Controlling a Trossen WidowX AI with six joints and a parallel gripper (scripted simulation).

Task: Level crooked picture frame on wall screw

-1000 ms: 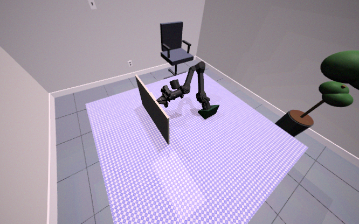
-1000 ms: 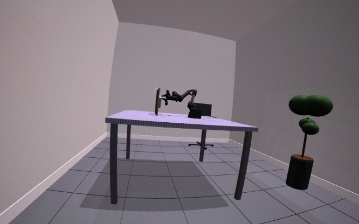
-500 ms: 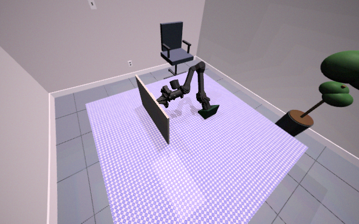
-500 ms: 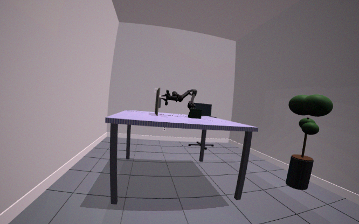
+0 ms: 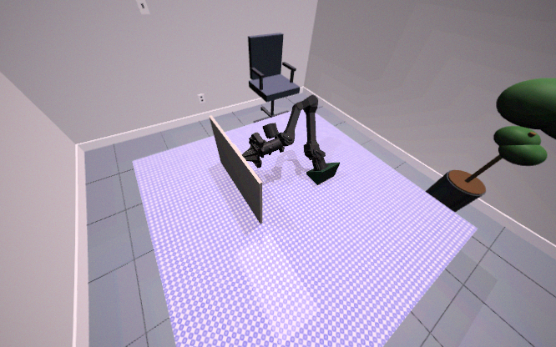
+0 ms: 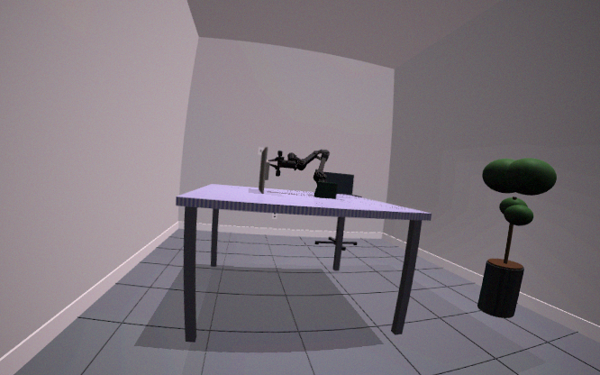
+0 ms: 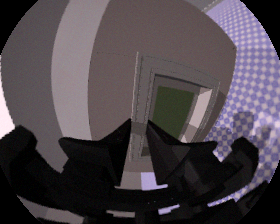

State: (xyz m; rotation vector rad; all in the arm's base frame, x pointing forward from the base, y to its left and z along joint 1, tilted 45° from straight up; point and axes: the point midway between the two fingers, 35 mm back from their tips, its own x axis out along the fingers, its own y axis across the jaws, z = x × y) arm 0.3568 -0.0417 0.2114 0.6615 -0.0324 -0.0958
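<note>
My gripper tip is 1 cm short of the picture frame, 1 cm to the left of it and 5 cm above it. From my gripper tip the other things lie so: wall panel: 2 cm ahead, 1 cm to the right, 6 cm below.
</note>
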